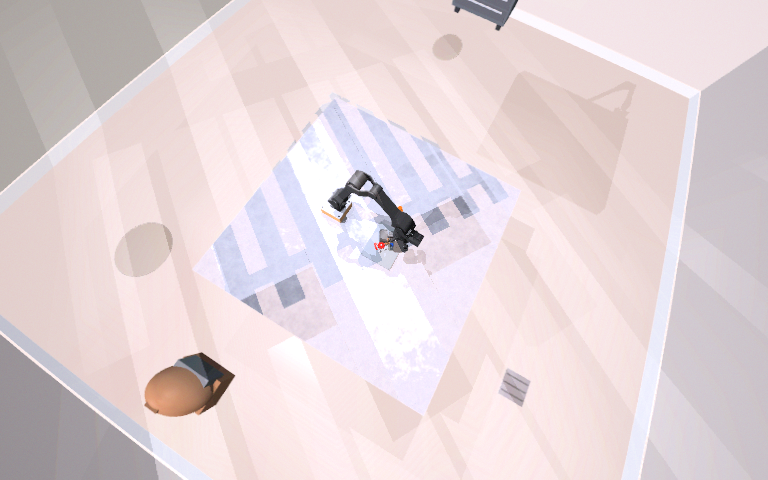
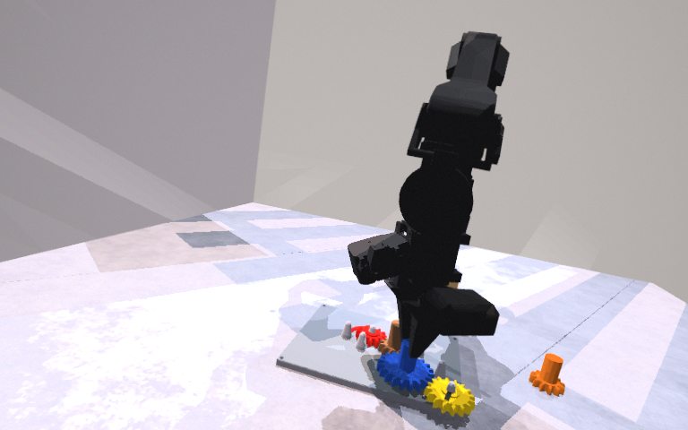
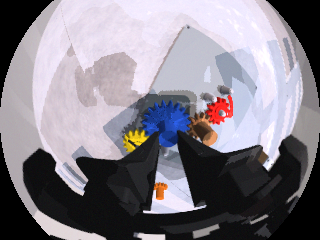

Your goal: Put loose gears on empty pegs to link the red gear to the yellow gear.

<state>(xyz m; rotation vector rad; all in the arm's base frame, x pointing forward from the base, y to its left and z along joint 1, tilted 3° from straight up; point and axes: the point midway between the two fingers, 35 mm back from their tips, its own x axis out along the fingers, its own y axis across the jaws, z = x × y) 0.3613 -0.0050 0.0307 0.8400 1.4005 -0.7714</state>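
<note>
Right now the blue gear is 10 mm below my gripper tip. Also, from my gripper tip: brown gear (50 mm behind, 20 mm to the right, 20 mm below); red gear (60 mm behind, 50 mm to the right, 20 mm below); orange gear (170 mm to the left, 80 mm behind, 20 mm below).
</note>
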